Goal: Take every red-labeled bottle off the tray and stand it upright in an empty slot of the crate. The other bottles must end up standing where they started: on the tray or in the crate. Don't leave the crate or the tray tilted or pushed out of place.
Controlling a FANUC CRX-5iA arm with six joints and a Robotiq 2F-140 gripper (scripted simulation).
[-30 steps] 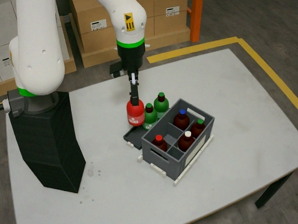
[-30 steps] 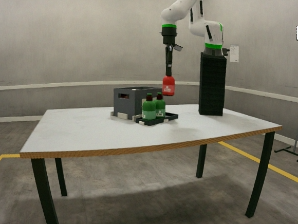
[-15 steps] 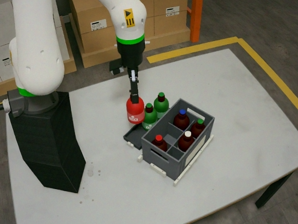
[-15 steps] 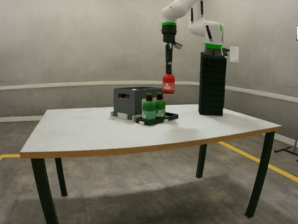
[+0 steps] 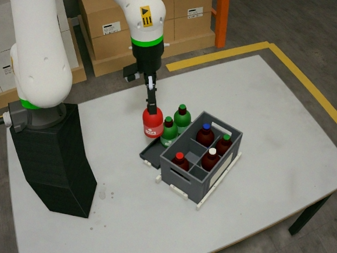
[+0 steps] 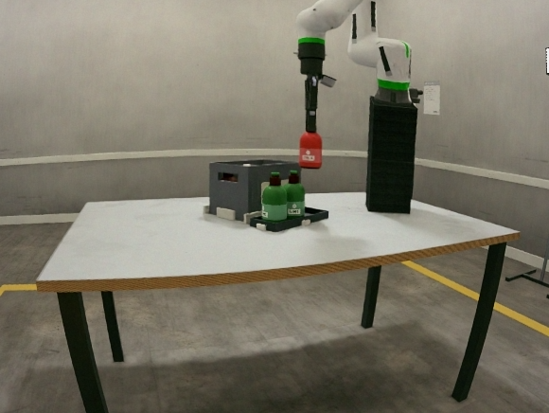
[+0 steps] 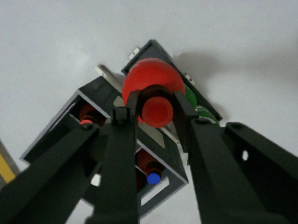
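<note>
My gripper is now 80 mm above the red-labeled bottle. The rest, counted from my hand: dark tray (80 mm ahead, 30 mm to the left, 310 mm below); grey crate (120 mm ahead, 150 mm to the right, 240 mm below).
</note>
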